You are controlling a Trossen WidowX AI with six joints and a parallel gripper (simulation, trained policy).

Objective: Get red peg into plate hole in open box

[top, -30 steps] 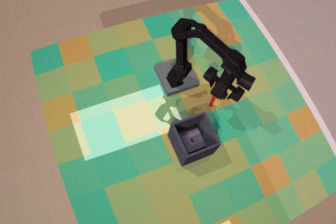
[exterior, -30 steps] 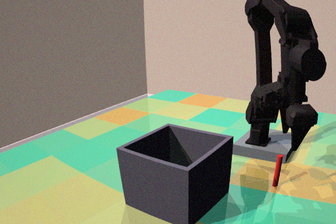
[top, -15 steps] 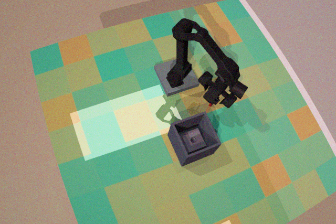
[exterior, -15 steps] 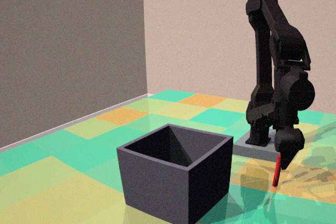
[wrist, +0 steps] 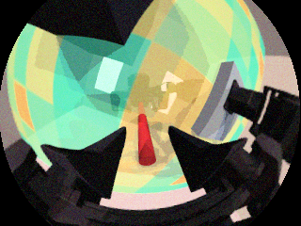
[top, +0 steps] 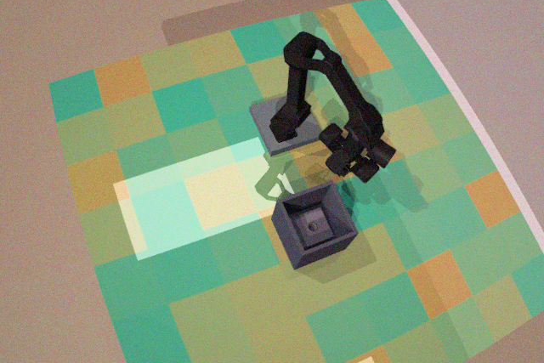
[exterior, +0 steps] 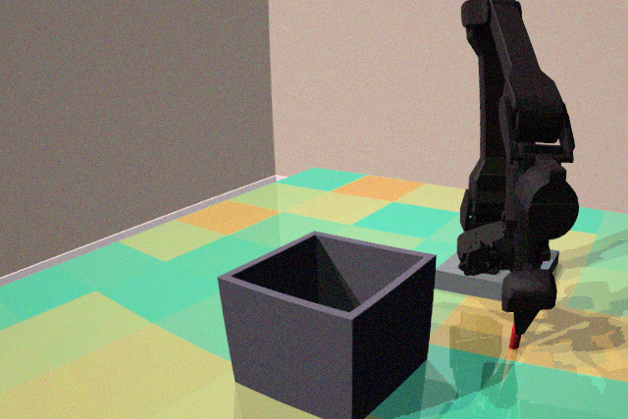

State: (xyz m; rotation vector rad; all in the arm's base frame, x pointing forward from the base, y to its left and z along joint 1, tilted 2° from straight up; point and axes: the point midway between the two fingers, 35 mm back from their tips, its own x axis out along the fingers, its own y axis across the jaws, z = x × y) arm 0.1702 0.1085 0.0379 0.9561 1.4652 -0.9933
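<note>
Right now my gripper tip is 180 mm to the left of the grey plate, 140 mm short of it and 10 mm below it. From my gripper tip the other things lie so: red peg: 10 mm ahead.
</note>
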